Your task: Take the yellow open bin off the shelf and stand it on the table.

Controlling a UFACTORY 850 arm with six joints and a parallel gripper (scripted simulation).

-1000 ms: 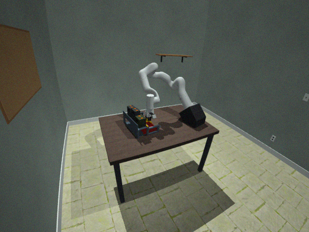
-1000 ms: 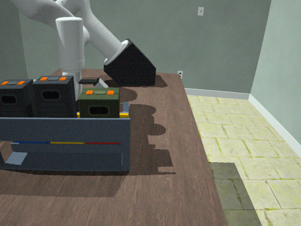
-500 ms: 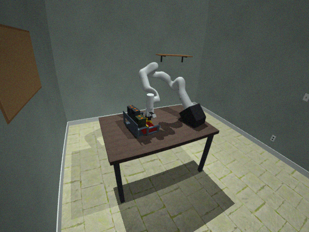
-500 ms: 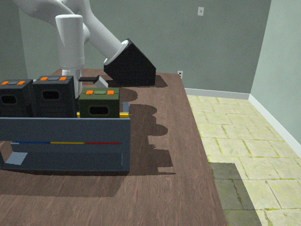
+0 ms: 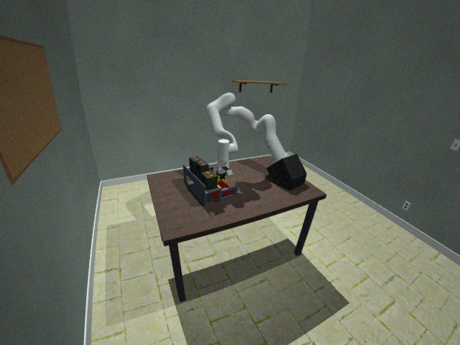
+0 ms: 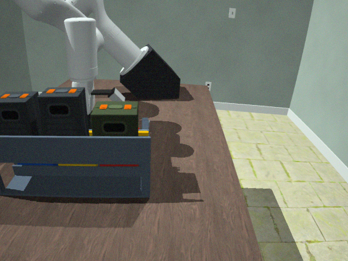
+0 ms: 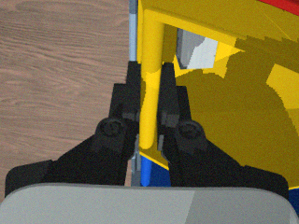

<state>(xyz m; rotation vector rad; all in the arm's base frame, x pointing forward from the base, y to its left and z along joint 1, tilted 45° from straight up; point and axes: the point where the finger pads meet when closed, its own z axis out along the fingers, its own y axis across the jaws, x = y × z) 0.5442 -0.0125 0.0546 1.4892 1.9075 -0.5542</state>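
Now: the shelf rail 1 cm behind my hand and 6 cm below it. The rest, counted from my hand: blue open bin: 10 cm ahead, 10 cm to the right, 2 cm below; red bin: 7 cm ahead, 12 cm to the left, 2 cm below; yellow open bin: 8 cm ahead, 1 cm to the left, 1 cm below.
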